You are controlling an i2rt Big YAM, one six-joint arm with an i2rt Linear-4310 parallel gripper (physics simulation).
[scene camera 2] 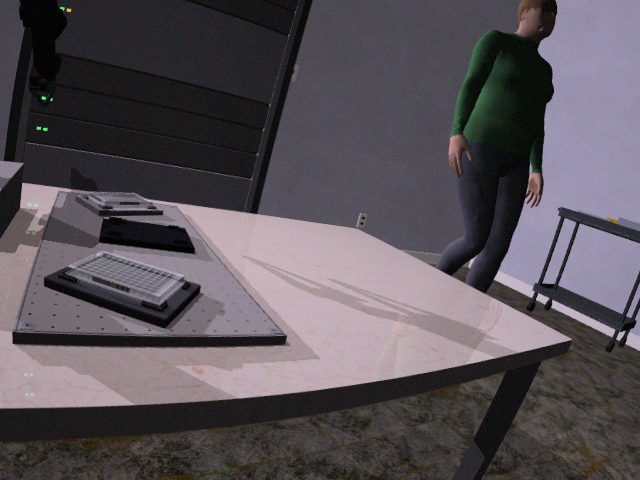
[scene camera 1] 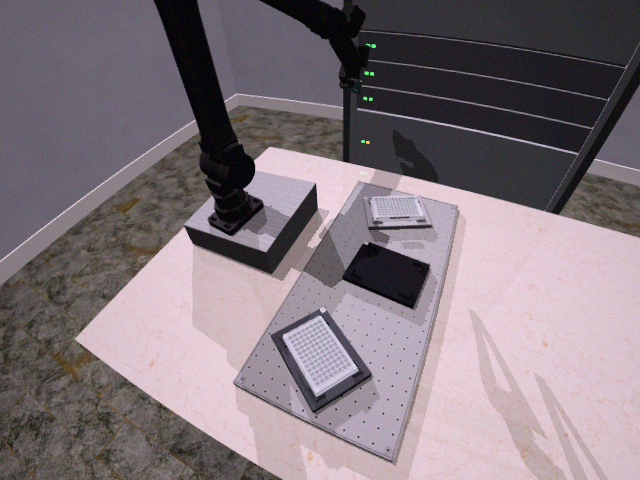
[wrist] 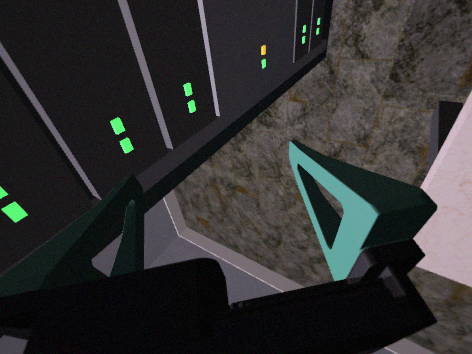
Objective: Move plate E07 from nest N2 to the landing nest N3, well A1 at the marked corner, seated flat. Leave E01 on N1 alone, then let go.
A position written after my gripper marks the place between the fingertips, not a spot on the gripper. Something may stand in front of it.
Observation:
My gripper (scene camera 2: 47,94) is open and holds nothing. Further things: a black nest (scene camera 1: 397,277).
My gripper also shows in scene camera 1 (scene camera 1: 362,80) and in the wrist view (wrist: 213,164). The black nest shows as well in scene camera 2 (scene camera 2: 117,231).

